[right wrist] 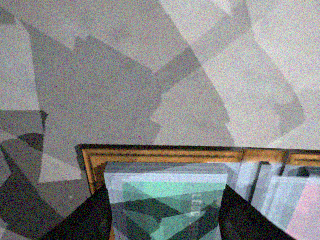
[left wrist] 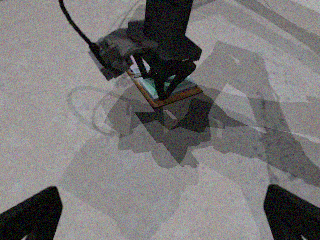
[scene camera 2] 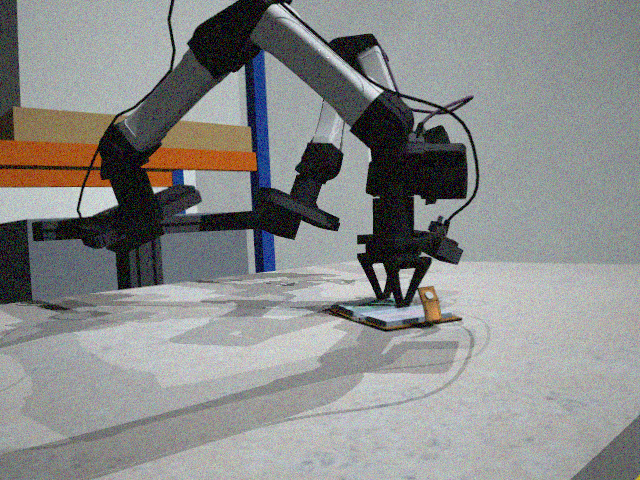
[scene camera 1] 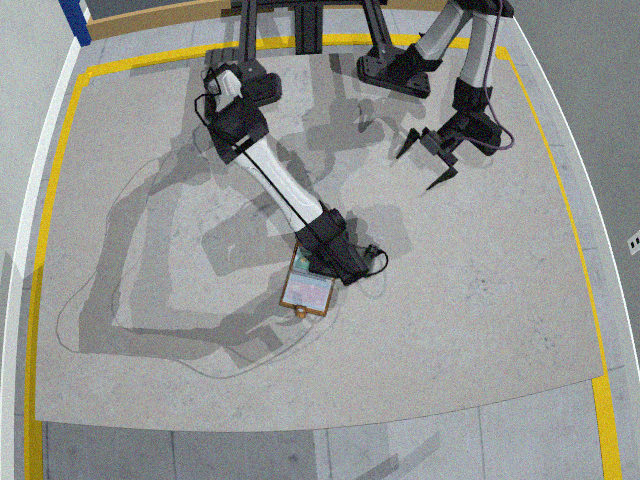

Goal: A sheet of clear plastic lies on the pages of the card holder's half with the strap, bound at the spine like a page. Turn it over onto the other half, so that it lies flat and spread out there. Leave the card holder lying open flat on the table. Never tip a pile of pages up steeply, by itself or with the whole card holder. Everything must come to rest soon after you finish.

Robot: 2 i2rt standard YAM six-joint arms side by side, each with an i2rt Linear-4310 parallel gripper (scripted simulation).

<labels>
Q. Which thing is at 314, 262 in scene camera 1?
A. My right gripper.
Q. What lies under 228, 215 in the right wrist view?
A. My right gripper.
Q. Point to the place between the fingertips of my right gripper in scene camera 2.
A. At 393, 306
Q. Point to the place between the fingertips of my left gripper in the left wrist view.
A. At 161, 195
</labels>
